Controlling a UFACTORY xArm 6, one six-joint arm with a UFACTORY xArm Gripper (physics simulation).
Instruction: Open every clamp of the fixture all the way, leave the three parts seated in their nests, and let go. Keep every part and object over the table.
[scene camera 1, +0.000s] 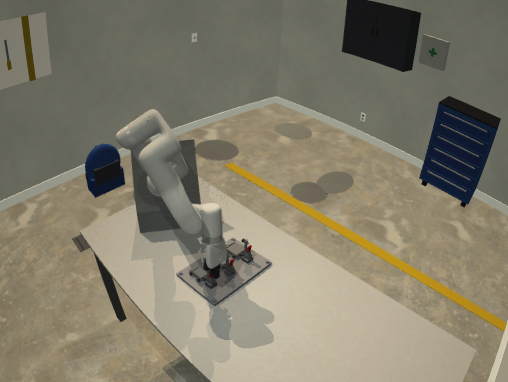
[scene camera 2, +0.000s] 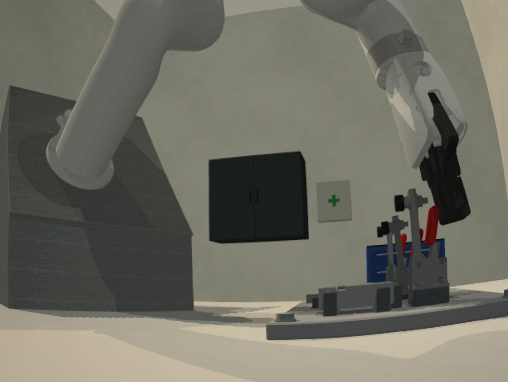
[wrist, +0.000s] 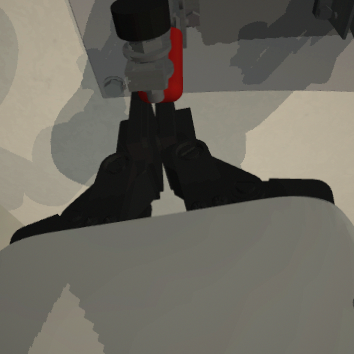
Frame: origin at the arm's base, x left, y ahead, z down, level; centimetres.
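Seen in the pictures: gripper, fingertip midpoint: (scene camera 1: 215, 277) (scene camera 2: 455, 220) (wrist: 157, 112); arm's base, origin of the base link: (scene camera 2: 79, 161).
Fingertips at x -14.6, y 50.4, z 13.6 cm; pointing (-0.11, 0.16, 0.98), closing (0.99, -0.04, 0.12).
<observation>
Pixels of each thing's top centre, then the offset from my fingertips to it. "spot": a spot on its surface instead. Level surfaces: height alone.
- fixture plate, middle of its top: (scene camera 2: 386, 300) (scene camera 1: 224, 268) dx +11.7, dy -6.0, dz +7.9 cm
- middle clamp, surface spot: (scene camera 1: 230, 268) spot: dx +10.8, dy -1.7, dz +4.2 cm
- far clamp, surface spot: (scene camera 1: 247, 254) spot: dx +21.5, dy -1.8, dz +3.5 cm
- far part, middle of its top: (scene camera 1: 234, 247) dx +22.8, dy -10.4, dz +5.8 cm
- pale table, its level: dz +9.4 cm
The fixture plate (scene camera 1: 240, 280) (scene camera 2: 350, 327) (wrist: 280, 80) lies on the table with three clamps. The near clamp's arm (scene camera 2: 414, 225) stands upright, its black tip (scene camera 2: 399, 203) (wrist: 141, 20) raised. Its red handle (scene camera 2: 432, 225) (wrist: 176, 65) also points up. The middle clamp (scene camera 1: 229, 270) and far clamp (scene camera 1: 246, 256) also have raised arms. My gripper (scene camera 1: 214, 275) (scene camera 2: 454, 221) (wrist: 157, 112) is shut and empty, fingertips close beside the near handle's upper end; contact is unclear. The near part (scene camera 2: 355, 296) sits low in its nest; the far part (scene camera 1: 235, 248) lies flat. The middle part is hidden.
The pale table (scene camera 1: 320, 310) extends around the plate. The arm's dark pedestal (scene camera 1: 150, 222) (scene camera 2: 100, 260) stands at the table's back end. Bolt heads (scene camera 2: 286, 317) (wrist: 114, 84) rise at the plate's corners. The clamps' upright arms stand close to my fingers.
</observation>
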